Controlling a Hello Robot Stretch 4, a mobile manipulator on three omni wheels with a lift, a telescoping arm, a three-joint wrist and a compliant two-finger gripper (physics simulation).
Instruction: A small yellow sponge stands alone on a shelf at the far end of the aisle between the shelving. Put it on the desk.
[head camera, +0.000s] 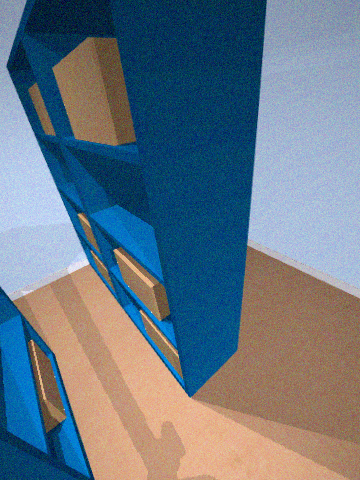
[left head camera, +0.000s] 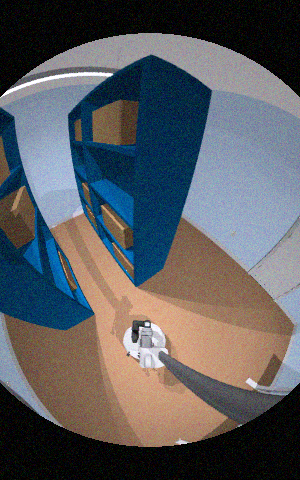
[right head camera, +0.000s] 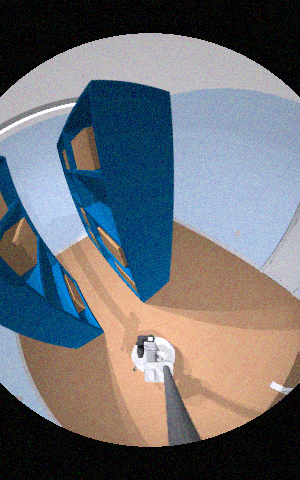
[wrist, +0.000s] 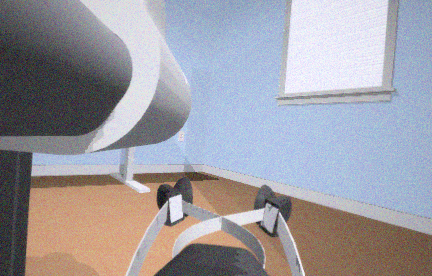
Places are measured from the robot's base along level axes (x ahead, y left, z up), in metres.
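Pixels of known places: gripper, fingertip midpoint: (left head camera: 133, 357) (right head camera: 139, 372) (wrist: 223, 196).
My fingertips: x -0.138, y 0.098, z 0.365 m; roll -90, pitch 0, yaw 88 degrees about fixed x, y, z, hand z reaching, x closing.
Ahead of a thing's pixels: the offset from my fingertips to its top centre. "spot": to the spot under its first point. Level surfaces: height alone.
The yellow sponge does not show in these views. A tall blue shelving unit {spot: dx +0.898, dy -0.126, dz +0.957 m} (head camera: 200, 175) (left head camera: 170, 165) (right head camera: 135, 175) stands on the right of the aisle, its open side with cardboard boxes facing left. A second blue unit (head camera: 12, 370) (left head camera: 35, 295) (right head camera: 45, 317) stands on the left. The aisle floor {dz -0.392 m} (head camera: 100, 330) runs between them to the far wall. My gripper (wrist: 223, 196) is open in the wrist view, its two dark fingertips well apart with no object between them. A white leg and foot of the desk (wrist: 127, 165) show beyond it; its top is hidden.
Cardboard boxes {spot: dx +1.035, dy +0.193, dz +1.201 m} (head camera: 92, 95) (left head camera: 116, 122) (right head camera: 85, 147) stand in several compartments. The right unit's near bottom corner lies just ahead of my base (left head camera: 145, 345) (right head camera: 153, 357). The left unit's near corner is ahead to the left. A window (wrist: 337, 47) is in the wall in the wrist view.
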